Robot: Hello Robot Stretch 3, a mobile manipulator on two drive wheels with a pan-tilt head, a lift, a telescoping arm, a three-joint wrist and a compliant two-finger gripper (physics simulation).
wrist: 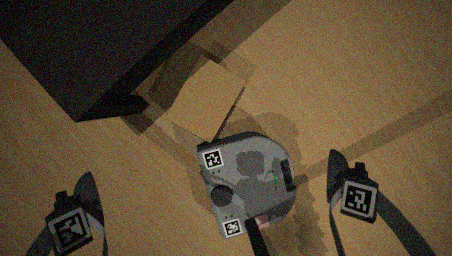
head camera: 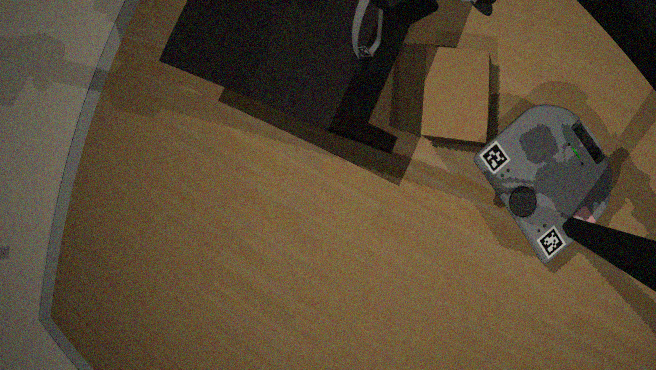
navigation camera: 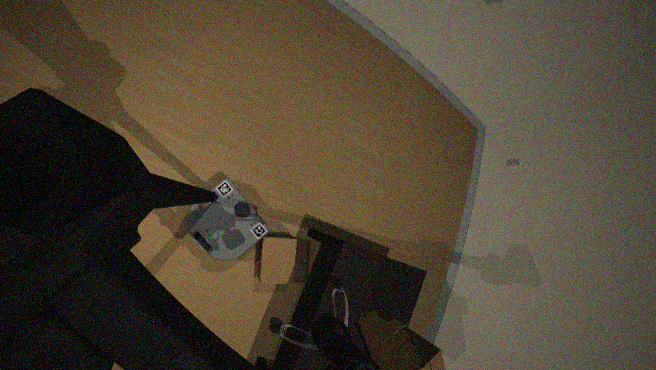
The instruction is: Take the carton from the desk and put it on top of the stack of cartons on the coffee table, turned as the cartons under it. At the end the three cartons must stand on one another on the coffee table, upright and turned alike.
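Frame: origin at the robot's base, x ahead, y left, z up, level; centimetres.
Where they show: gripper, fingertip midpoint: (head camera: 428, 35) (navigation camera: 305, 300); robot's base, origin of the base link: (head camera: 522, 200) (navigation camera: 241, 208).
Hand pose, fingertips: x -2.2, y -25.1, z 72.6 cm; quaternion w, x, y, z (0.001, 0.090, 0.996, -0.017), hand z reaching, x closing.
Observation:
Things, the pixels of their top centre, and the offset from my fingertips. "pt": a spot on its surface instead. Level surfaces: height alone.
- dark coffee table, its level: dz -27.5 cm
- light brown carton, middle of its top: (head camera: 456, 91) (navigation camera: 278, 261) dx -0.8, dy -7.8, dz -60.6 cm
- brown carton stack, surface spot: (navigation camera: 395, 335) pt dx +12.6, dy -45.0, dz -8.5 cm
- Wooden floor, its level: dz -72.6 cm
My gripper (head camera: 424, 30) (navigation camera: 308, 307) (wrist: 215, 180) is open, its two fingers wide apart with nothing between them. It hangs high over the edge of the dark coffee table (head camera: 250, 65) (navigation camera: 380, 280) (wrist: 90, 45) and the floor beside it. A light brown carton (head camera: 457, 95) (navigation camera: 278, 257) (wrist: 210, 100) is on the floor between that table and my base, well below the fingers. The brown carton stack (navigation camera: 395, 335) shows partly on the table in the navigation view, partly behind the wrist and cut by the frame's bottom. A desk cannot be made out.
My grey base (head camera: 555, 175) (navigation camera: 220, 225) (wrist: 250, 185) stands close beside the floor carton. My dark mast (head camera: 615, 245) rises from it. Wooden floor (head camera: 250, 250) (navigation camera: 325, 110) reaches to a pale wall (head camera: 45, 150) (navigation camera: 575, 125) with a grey skirting board (head camera: 75, 155) (navigation camera: 472, 185).

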